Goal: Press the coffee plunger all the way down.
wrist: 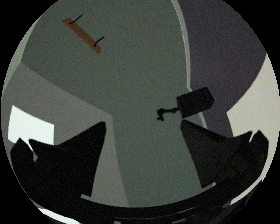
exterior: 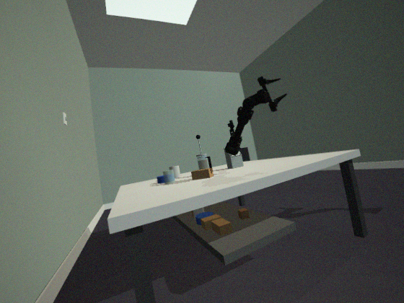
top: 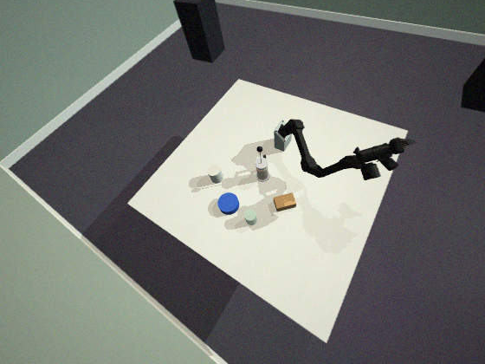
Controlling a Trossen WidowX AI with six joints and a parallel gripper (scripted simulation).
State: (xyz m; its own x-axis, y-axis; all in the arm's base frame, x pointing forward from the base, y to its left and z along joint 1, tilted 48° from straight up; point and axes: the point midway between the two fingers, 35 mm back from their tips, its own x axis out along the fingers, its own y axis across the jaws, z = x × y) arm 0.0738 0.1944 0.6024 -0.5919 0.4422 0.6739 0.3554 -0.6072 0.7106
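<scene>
Now: gripper tip 630 mm to the left of the coffee press, 260 mm above it and 180 mm short of it. Also, from my gripper tip: pale green cup (560 mm to the right, 480 mm ahead, 350 mm below).
</scene>
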